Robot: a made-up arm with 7 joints.
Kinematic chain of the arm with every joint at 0, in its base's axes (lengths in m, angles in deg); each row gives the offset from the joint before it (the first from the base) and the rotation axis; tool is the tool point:
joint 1: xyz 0 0 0.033 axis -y
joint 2: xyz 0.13 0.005 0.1 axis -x
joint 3: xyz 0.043 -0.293 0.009 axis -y
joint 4: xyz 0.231 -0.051 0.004 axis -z
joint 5: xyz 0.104 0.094 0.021 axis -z
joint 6: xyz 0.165 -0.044 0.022 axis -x
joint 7: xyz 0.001 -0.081 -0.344 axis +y
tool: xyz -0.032 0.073 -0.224
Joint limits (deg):
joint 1: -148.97..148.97
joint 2: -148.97..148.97
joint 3: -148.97..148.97
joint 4: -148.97..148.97
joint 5: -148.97..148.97
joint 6: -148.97..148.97
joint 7: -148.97..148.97
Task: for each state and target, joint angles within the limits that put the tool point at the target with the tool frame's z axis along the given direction. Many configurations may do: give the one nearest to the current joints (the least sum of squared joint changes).
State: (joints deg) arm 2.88 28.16 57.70 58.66 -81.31 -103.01 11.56
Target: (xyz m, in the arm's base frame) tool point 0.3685 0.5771 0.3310 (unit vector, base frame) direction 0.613 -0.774 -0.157
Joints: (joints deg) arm -41.39 58.99 52.16 53.90 -66.89 -141.07 -11.81
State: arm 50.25 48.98 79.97 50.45 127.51 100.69 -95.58
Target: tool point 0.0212 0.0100 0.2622 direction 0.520 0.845 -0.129
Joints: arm 32.73 76.90 66.81 50.05 129.80 85.12 -124.79
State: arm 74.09 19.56 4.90 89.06 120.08 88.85 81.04
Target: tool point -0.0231 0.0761 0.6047 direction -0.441 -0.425 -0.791
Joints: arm 72.27 26.51 -2.23 73.64 100.56 99.83 68.05
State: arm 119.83 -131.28 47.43 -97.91 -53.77 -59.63 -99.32
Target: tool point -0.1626 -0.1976 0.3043 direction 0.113 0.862 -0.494
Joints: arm 82.44 -138.28 36.75 -52.10 -24.77 -81.29 -117.40
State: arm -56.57 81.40 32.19 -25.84 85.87 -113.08 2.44
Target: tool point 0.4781 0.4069 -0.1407 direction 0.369 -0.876 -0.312
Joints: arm -63.45 36.48 20.18 -55.73 68.52 -124.19 27.62
